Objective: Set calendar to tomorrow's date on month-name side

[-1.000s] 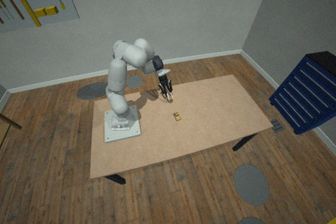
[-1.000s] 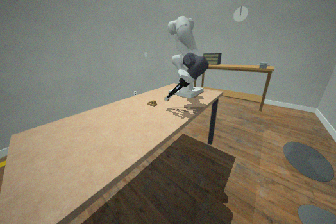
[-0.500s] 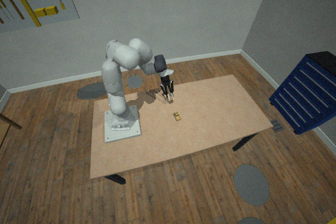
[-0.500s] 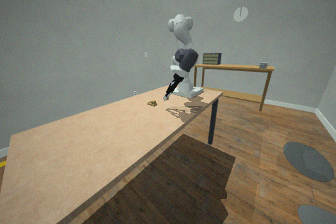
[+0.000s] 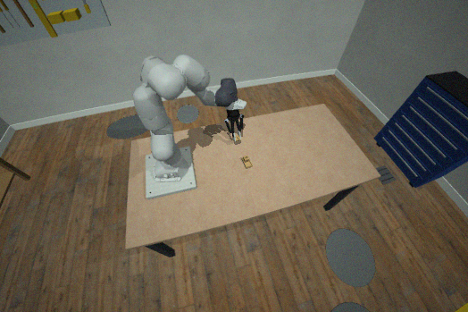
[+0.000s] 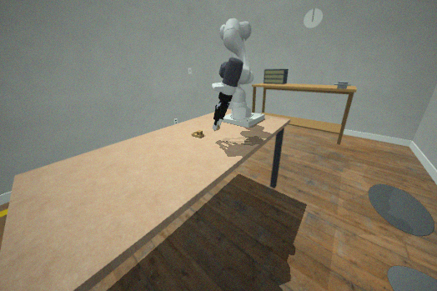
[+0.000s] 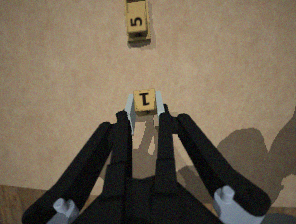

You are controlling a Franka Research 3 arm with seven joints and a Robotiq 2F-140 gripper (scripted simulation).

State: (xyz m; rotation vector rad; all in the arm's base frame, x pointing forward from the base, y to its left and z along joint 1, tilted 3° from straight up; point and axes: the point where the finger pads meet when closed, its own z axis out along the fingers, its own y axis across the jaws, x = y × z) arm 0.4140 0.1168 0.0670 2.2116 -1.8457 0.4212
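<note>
Now: hand 10 mm to the left of the wooden digit cube and 30 mm above it. Also, from my hand: wooden tray: 30 mm ahead, 160 mm to the right, 100 mm below.
</note>
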